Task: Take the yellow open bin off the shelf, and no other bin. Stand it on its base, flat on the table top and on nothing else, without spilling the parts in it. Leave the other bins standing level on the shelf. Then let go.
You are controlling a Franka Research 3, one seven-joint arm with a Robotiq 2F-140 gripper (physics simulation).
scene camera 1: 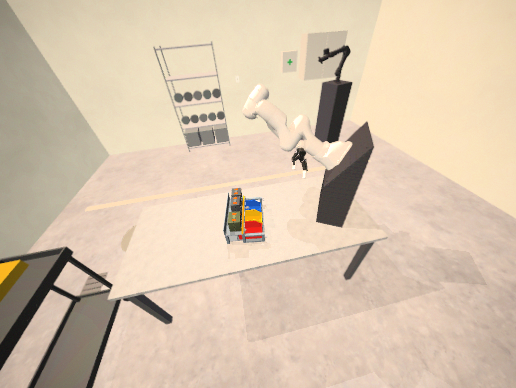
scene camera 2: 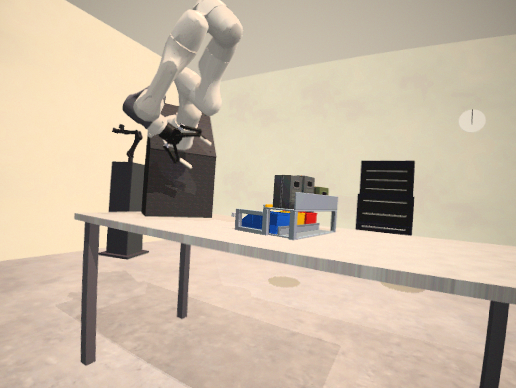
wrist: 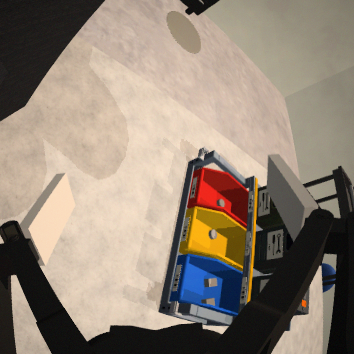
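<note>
The yellow open bin (scene camera 1: 253,216) (scene camera 2: 301,218) (wrist: 227,245) sits on the low level of a small grey shelf (scene camera 1: 255,238) (scene camera 2: 316,201) (wrist: 184,200), between the red bin (scene camera 1: 253,229) (scene camera 2: 310,218) (wrist: 220,187) and the blue bin (scene camera 1: 254,204) (scene camera 2: 252,221) (wrist: 200,272). A small grey part shows inside the yellow bin in the wrist view. The shelf stands on the table (scene camera 1: 185,240) (scene camera 2: 425,250) (wrist: 115,210). My gripper (scene camera 1: 299,171) (scene camera 2: 196,152) (wrist: 166,180) is open and empty. It hangs above the table, well away from the bins, on the pedestal's side.
Dark and olive cases (scene camera 1: 234,220) (scene camera 2: 285,190) (wrist: 275,244) stand on the shelf's upper level, behind the bins' open fronts. A yellow strip runs along that level's edge. The arm's dark pedestal (scene camera 1: 345,185) (scene camera 2: 180,185) (wrist: 35,40) rises at one end of the table.
</note>
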